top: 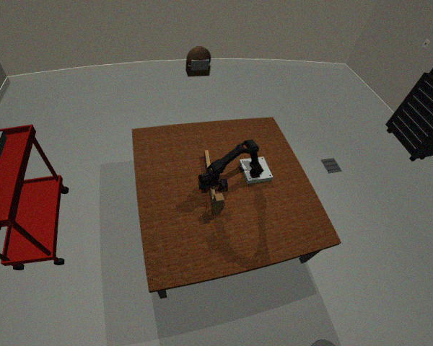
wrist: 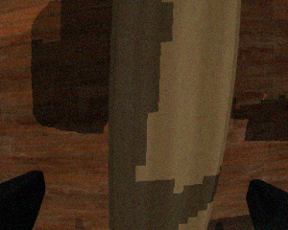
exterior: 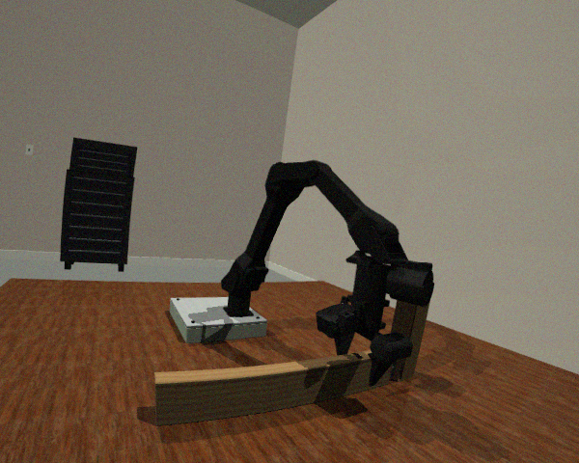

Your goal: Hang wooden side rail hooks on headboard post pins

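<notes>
My gripper tip is now 1 cm past the headboard post, 13 cm to the right of it and 5 cm below it.
</notes>
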